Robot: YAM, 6 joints.
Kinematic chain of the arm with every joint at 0, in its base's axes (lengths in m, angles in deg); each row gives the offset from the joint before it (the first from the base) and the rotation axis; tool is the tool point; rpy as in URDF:
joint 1: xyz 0 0 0.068 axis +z
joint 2: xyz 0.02 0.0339 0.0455 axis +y
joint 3: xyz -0.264 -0.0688 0 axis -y
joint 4: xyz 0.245 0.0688 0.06 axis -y
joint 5: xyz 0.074 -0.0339 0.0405 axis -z
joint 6: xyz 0.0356 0 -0.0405 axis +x
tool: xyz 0 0 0 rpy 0 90 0
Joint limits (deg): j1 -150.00..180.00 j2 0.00..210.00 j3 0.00..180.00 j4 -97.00..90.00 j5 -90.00..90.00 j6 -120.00..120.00
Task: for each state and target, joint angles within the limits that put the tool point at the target. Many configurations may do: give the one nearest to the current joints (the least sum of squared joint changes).
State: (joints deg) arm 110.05 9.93 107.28 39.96 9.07 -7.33
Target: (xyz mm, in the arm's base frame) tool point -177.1 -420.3 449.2
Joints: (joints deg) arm 66.74 12.41 119.05 39.23 5.30 -7.33
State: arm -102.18 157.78 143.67 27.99 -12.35 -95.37
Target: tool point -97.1 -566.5 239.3
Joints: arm -100.66 138.71 114.42 23.09 -15.26 -95.37
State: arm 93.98 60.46 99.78 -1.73 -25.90 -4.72
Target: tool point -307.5 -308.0 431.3
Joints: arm 47.53 4.22 116.95 0.77 -31.99 -4.72
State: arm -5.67 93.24 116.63 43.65 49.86 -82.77
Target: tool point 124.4 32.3 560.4
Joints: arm 27.33 56.62 76.63 44.60 52.95 -82.77
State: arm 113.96 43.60 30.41 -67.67 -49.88 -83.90
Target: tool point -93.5 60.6 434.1
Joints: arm 132.04 44.72 73.16 -49.82 -54.16 -83.90
